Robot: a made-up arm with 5 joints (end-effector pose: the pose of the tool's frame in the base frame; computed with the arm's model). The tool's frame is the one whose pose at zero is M. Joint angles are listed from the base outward.
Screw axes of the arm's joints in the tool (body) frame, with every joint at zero. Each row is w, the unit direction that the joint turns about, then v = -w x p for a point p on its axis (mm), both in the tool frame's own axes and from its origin. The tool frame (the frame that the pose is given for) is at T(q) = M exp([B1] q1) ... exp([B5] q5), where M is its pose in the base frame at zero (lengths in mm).
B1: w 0 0 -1 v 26.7 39.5 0.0
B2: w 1 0 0 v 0.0 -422.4 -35.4
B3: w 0 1 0 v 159.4 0.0 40.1
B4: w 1 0 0 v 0.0 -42.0 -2.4
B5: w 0 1 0 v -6.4 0.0 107.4
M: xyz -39.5 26.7 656.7 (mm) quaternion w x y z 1 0 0 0
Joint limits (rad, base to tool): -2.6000..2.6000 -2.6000..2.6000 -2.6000..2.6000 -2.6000..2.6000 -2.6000..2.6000
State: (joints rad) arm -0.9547 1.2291 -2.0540 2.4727 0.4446
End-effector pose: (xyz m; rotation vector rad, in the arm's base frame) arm 0.1219 -0.1173 0.2244 -1.7847 1.2405 -1.4497
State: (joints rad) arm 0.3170 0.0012 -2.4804 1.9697 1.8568
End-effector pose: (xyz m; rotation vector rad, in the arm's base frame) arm -0.1353 -0.0730 0.5093 -1.1218 -0.2153 1.3676
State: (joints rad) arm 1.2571 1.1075 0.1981 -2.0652 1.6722
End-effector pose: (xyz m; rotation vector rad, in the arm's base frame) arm -0.1212 -0.1234 0.4597 0.2019 1.9807 -1.5000
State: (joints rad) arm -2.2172 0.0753 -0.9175 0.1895 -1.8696
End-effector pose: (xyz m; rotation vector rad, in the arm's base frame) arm -0.0136 0.0053 0.6175 2.6321 -1.0201 0.3404
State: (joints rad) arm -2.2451 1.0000 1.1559 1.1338 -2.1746
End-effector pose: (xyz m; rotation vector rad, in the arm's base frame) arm -0.0201 0.1706 0.3312 0.4735 0.4832 0.6551
